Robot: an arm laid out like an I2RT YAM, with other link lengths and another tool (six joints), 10 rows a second.
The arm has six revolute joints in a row. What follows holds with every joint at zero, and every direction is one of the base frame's. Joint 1 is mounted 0.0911 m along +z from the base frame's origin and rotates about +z. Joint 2 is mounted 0.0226 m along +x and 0.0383 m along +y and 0.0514 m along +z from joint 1 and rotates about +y. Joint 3 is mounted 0.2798 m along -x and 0.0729 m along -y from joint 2 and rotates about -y. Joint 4 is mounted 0.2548 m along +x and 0.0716 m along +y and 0.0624 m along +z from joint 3 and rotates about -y. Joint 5 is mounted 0.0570 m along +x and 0.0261 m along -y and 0.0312 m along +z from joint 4 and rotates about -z. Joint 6 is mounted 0.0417 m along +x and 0.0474 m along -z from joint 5 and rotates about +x. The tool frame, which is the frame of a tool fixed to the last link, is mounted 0.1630 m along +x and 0.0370 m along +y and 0.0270 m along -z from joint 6; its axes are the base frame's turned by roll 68.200, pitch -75.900 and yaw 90.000 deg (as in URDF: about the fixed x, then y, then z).
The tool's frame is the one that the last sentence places.
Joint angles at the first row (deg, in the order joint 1, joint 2, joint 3, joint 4, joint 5, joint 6):
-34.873 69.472 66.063 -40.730 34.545 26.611
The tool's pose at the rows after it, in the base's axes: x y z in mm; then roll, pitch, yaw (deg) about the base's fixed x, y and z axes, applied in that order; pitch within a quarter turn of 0, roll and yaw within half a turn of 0:
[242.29 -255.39 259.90 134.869 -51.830 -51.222]
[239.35 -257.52 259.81 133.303 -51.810 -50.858]
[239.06 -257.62 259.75 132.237 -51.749 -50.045]
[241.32 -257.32 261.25 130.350 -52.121 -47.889]
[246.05 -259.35 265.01 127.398 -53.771 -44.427]
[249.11 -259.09 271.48 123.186 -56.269 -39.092]
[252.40 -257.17 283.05 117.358 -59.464 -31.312]
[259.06 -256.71 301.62 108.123 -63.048 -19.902]
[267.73 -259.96 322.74 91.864 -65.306 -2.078]
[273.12 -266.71 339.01 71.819 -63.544 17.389]
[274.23 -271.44 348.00 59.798 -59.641 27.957]
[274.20 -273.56 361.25 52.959 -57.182 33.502]
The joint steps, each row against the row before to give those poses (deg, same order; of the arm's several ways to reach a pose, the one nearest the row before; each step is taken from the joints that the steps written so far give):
0.219 0.088 -0.001 -0.196 1.290 0.044
0.218 0.219 0.002 -0.155 1.420 0.131
0.351 0.109 -0.024 0.023 0.701 -0.218
0.785 -0.021 -0.217 0.874 0.938 -1.006
0.875 -0.482 -1.159 3.279 1.269 -2.208
0.962 -2.033 -2.515 4.897 1.070 -3.628
0.808 -3.147 -3.081 6.317 0.174 -5.181
0.590 -2.929 -2.731 8.019 -0.568 -6.513
0.153 -2.141 -3.409 11.278 -1.071 -8.633
0.022 -0.963 -4.788 14.339 -0.306 -10.382
0.002 -0.065 -3.890 11.388 -0.173 -8.481
-0.002 0.110 -1.137 6.339 -0.264 -5.026

